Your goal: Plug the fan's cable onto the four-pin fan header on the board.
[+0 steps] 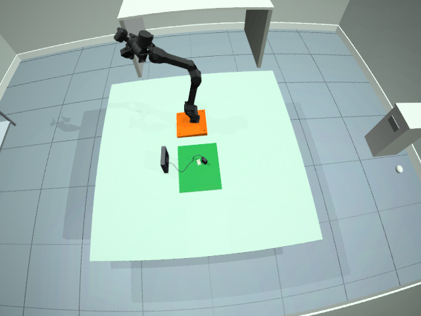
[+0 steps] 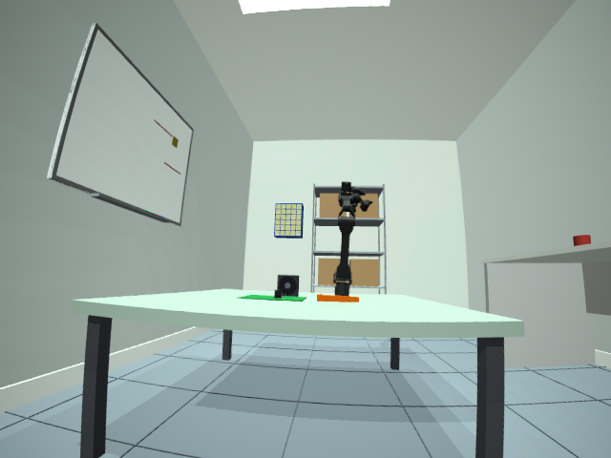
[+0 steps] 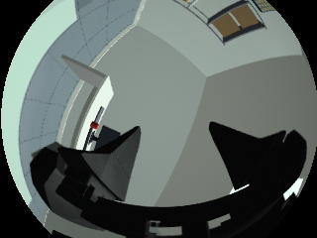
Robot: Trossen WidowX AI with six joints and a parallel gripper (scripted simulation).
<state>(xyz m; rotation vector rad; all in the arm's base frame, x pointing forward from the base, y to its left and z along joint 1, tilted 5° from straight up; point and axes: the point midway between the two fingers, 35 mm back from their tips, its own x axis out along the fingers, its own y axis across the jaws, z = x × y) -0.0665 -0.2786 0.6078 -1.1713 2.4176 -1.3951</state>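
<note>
My gripper tip is now 40 cm short of the black plug, 45 cm to the right of it and 59 cm above it. The rest, counted from my gripper tip: white four-pin header 41 cm ahead, 41 cm to the left, 61 cm below; green board 44 cm ahead, 42 cm to the left, 62 cm below; black fan 44 cm ahead, 23 cm to the left, 55 cm below.
</note>
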